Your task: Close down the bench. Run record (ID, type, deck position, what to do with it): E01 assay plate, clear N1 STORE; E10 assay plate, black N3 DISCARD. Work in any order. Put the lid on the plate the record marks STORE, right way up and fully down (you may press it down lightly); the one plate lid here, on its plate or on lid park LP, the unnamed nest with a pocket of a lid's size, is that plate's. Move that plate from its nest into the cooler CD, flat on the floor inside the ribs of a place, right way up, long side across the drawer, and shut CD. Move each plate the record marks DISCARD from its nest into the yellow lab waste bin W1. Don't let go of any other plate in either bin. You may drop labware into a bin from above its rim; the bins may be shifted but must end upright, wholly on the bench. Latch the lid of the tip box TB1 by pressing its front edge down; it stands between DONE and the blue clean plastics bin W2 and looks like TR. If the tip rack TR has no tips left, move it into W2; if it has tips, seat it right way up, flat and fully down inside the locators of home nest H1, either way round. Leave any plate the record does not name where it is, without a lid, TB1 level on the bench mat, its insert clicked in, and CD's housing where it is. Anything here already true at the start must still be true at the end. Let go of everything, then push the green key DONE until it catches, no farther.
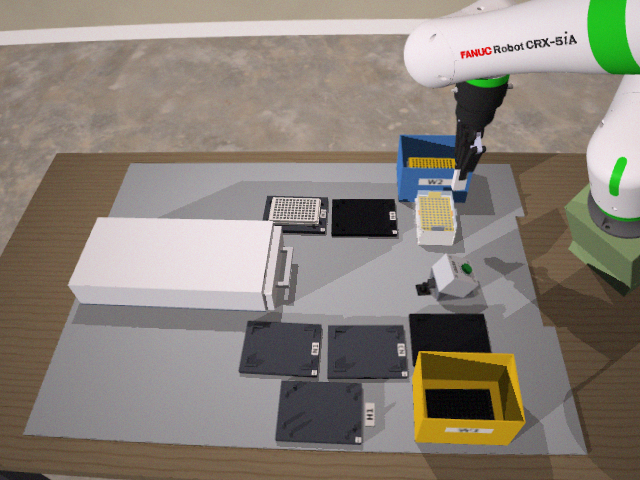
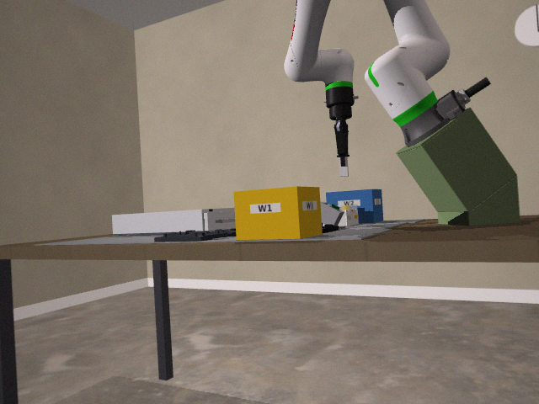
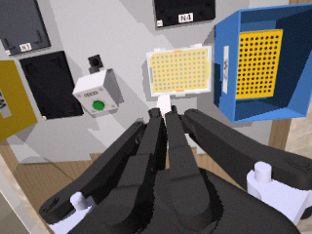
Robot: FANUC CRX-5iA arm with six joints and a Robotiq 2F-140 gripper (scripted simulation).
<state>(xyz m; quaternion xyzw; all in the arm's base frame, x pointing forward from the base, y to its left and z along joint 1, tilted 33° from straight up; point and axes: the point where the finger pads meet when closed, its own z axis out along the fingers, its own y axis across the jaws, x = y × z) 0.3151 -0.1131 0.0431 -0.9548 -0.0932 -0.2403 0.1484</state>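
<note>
The green DONE key lies 40 mm behind my hand, 150 mm to the left of it and 130 mm below it. From my hand the other things lie so: tip rack TR: 40 mm ahead, 180 mm to the right, 150 mm below; then blue bin W2: 50 mm ahead, 170 mm to the right, 160 mm below; then tip box TB1: 30 mm ahead, 20 mm to the right, 160 mm below.
</note>
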